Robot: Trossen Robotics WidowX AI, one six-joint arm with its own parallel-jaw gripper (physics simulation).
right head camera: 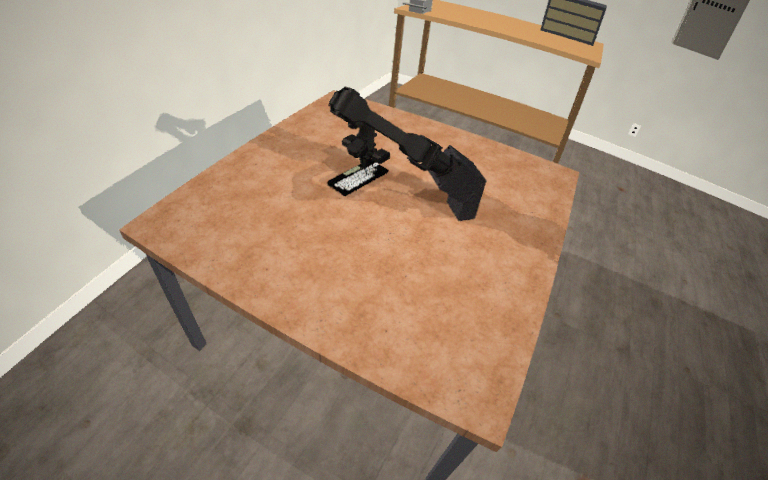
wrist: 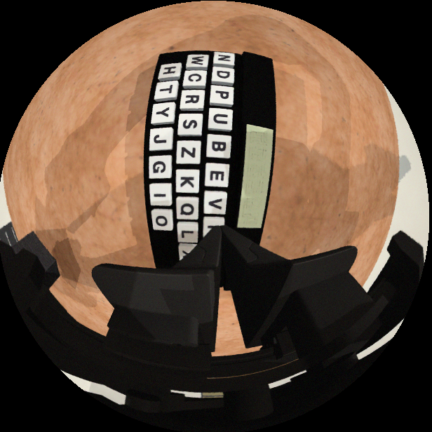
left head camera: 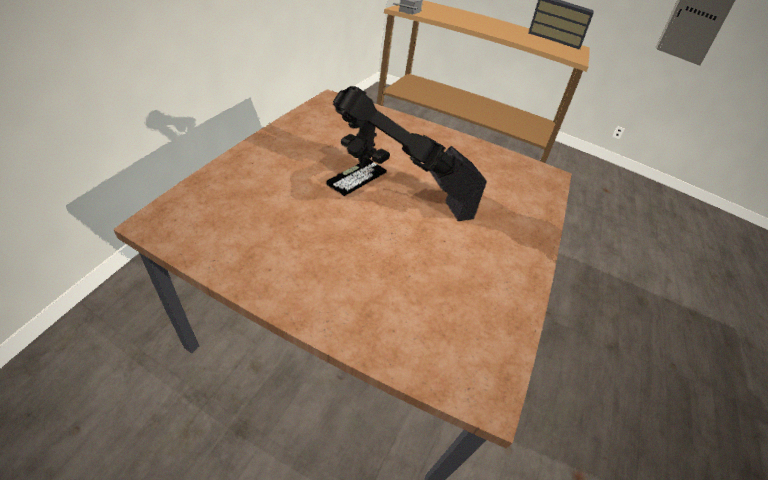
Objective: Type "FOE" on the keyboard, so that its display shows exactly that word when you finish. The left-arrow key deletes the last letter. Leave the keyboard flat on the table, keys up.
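The black keyboard [left head camera: 356, 178] [right head camera: 357, 178] [wrist: 257, 90] lies flat on the table with its white letter keys up. In the wrist view its pale green display [wrist: 256, 175] runs along the right side, and no letters can be read on it. The E key [wrist: 217, 175] and the O key [wrist: 161, 220] are in plain sight. The F key [wrist: 212, 225] is partly hidden by the fingertips. My gripper [left head camera: 365, 164] [right head camera: 365, 164] [wrist: 219, 231] is shut and empty, pointing down at the keyboard close to the F key. Keys beyond the fingertips are hidden, and contact cannot be told.
The arm's base [left head camera: 461, 189] [right head camera: 461, 189] stands on the brown table [left head camera: 339, 254] [right head camera: 339, 254], to the right of the keyboard in the head views. A wooden shelf unit [left head camera: 470, 23] [right head camera: 481, 20] stands behind the table. A wall rises beyond the table's left side.
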